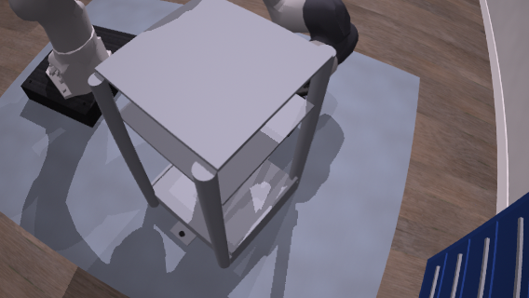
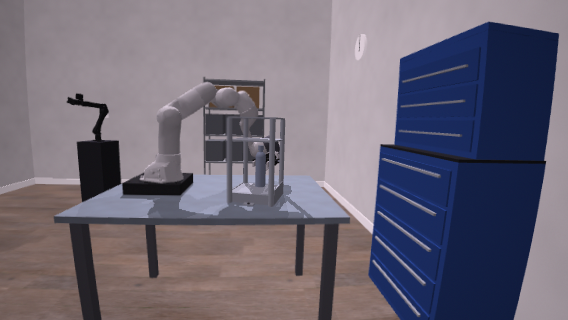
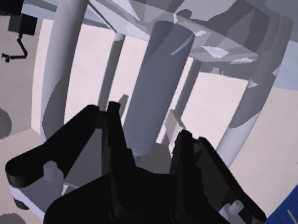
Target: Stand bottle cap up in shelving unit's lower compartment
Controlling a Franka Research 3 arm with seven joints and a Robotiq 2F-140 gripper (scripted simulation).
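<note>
The shelving unit lies 10 mm behind my hand, 70 mm to the right of it and 40 mm above it.
</note>
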